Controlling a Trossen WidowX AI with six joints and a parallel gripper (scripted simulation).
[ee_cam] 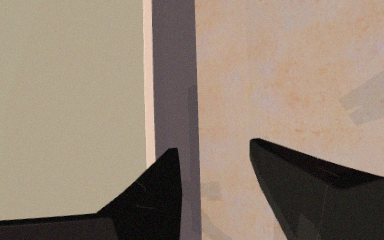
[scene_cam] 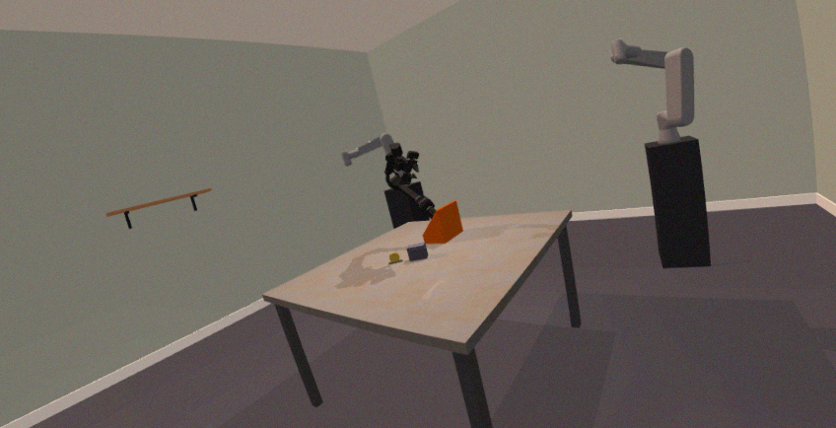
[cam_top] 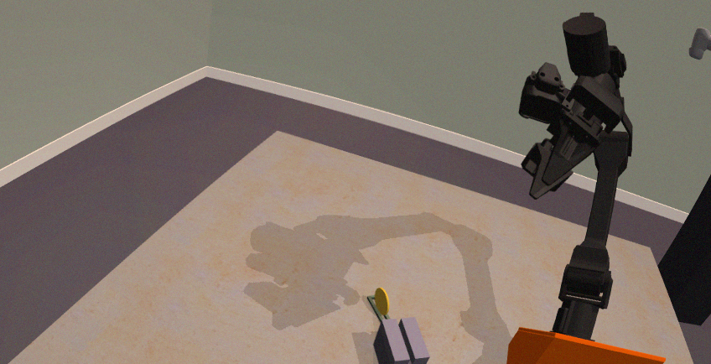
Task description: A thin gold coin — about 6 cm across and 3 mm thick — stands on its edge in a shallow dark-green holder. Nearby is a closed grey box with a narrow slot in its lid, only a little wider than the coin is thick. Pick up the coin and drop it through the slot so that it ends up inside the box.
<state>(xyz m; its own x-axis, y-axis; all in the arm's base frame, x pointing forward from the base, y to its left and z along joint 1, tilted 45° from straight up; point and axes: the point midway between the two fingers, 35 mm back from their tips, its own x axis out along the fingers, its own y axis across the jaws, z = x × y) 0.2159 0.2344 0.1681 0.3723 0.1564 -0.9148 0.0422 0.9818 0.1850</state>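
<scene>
Now: the gold coin 40 cm below my gripper tip, 18 cm to the right of it and 13 cm ahead of it.
</scene>
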